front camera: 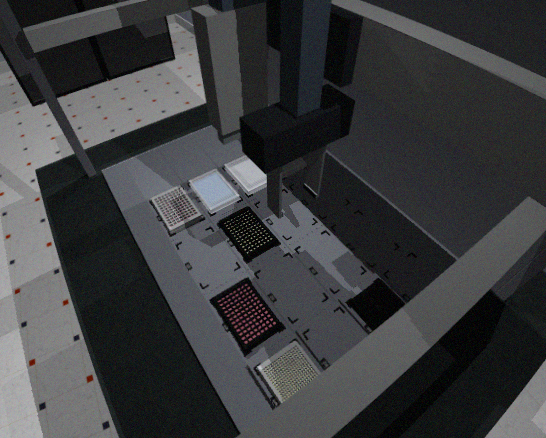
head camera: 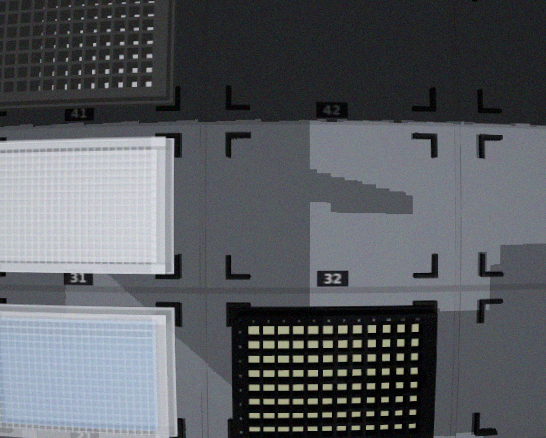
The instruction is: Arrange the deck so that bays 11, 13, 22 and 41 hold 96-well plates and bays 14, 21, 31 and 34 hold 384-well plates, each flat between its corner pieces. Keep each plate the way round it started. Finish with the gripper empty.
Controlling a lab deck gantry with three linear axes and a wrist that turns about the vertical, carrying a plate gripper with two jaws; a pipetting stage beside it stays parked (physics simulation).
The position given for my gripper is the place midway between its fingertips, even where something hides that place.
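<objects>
You'd see my gripper in the front camera view (293,201), and that view shows a black yellow-well 96-well plate too. In the head camera view my gripper is out of frame, but the plate does show there. On the black yellow-well 96-well plate, (head camera: 322,364) and (front camera: 249,225) are the same spot.
</objects>
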